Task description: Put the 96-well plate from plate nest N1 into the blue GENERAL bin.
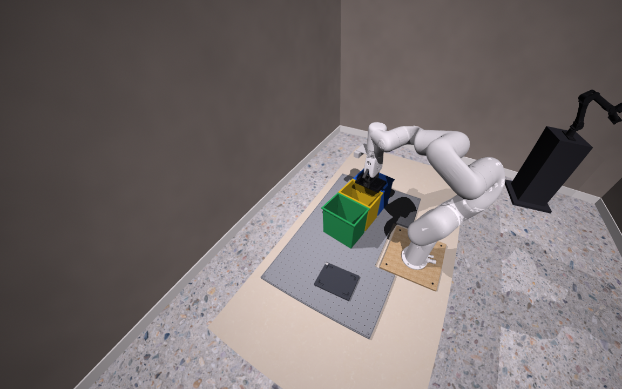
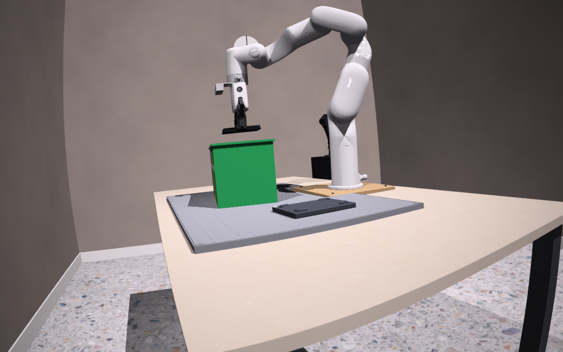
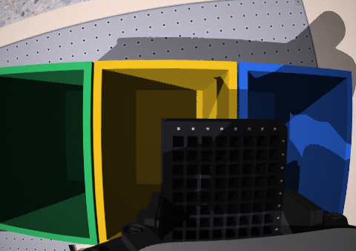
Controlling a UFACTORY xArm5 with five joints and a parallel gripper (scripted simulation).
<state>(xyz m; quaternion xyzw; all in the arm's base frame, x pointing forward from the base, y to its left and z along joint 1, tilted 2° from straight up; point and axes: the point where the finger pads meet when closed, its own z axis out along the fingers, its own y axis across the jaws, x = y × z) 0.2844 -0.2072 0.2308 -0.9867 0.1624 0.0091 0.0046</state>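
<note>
My hand is 10 mm past the blue bin, 90 mm to the left of it and 150 mm above it. Round my hand: black 96-well plate 10 mm below; then green bin 80 mm ahead, 160 mm to the left, 150 mm below; then yellow bin 40 mm ahead, 30 mm to the left, 150 mm below.
</note>
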